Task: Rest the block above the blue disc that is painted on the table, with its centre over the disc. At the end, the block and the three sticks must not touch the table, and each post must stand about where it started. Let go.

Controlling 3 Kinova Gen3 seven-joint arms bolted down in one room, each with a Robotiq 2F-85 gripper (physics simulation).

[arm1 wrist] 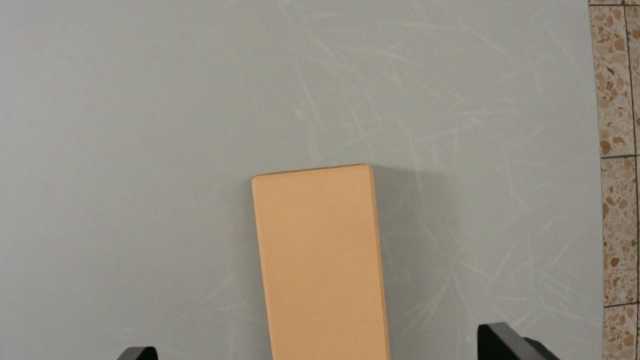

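A light orange, oblong block (322, 265) shows at the lower middle of the arm1 wrist view, slightly tilted from upright in the picture. Its far end shows, and its near end is cut off by the lower edge. My arm1 gripper (320, 348) is open. Its two dark fingertips show at the bottom, one on each side of the block and apart from it. The blue disc, the posts and the three sticks do not show in this view. The arm2 and arm3 grippers do not show either.
The grey, scratched table top (150, 125) lies around and beneath the block. The table's edge runs down the right side of the view, with speckled brown floor tiles (617, 210) beyond it. A soft shadow falls to the right of the block.
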